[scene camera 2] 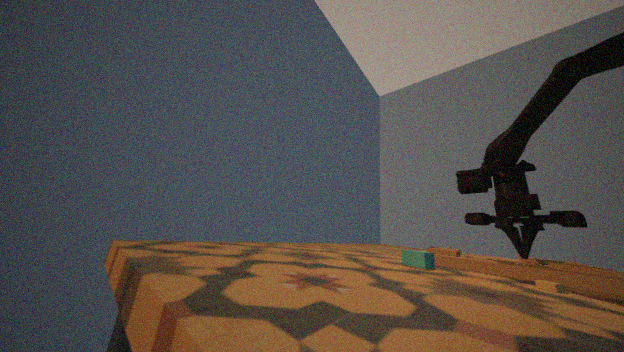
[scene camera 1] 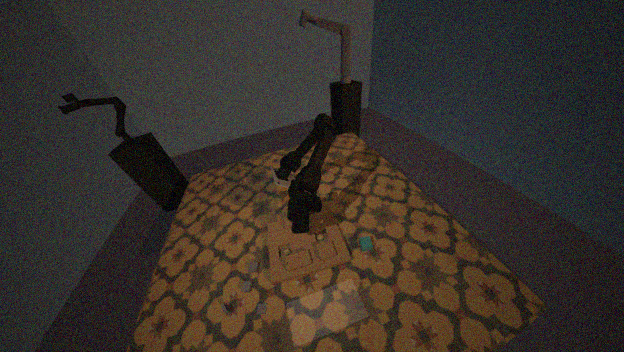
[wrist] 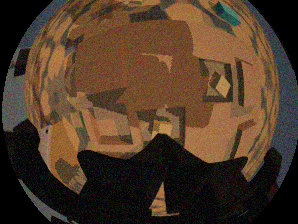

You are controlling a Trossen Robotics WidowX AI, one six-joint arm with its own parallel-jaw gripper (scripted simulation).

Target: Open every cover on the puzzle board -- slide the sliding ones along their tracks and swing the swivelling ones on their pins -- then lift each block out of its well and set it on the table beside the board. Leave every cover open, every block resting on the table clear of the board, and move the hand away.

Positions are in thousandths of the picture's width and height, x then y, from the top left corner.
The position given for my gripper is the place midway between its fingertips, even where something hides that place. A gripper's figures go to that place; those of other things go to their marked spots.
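My gripper (wrist: 539, 614) is 0.10 m from the lens, and a wooden puzzle board (wrist: 576, 292) is likewise 0.10 m from the lens.
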